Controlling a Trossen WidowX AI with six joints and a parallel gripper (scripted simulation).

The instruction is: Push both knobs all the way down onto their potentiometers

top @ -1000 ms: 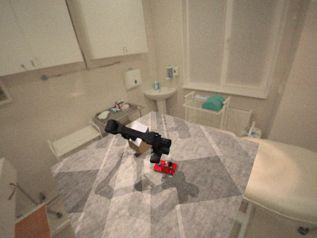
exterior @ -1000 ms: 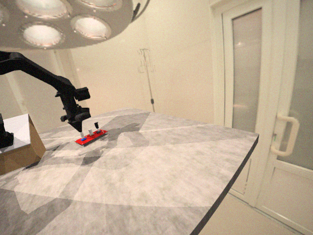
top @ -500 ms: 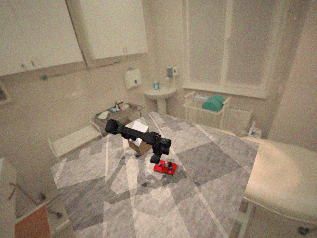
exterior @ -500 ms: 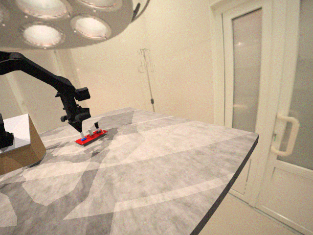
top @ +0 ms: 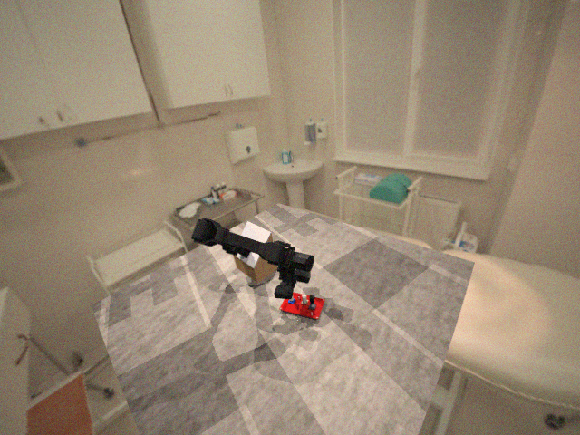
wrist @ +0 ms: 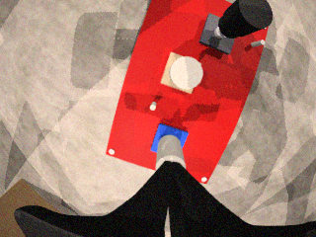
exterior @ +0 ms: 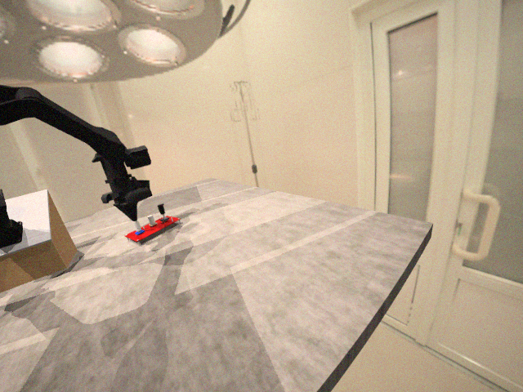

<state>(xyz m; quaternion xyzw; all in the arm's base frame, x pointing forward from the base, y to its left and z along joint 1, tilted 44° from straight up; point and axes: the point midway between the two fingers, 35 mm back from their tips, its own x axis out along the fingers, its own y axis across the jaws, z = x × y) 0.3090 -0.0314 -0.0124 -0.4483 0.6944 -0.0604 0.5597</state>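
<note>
Right now my gripper tip is 2 cm above the grey knob. From my gripper tip the other things lie so: black knob (9 cm ahead, 3 cm to the left).
</note>
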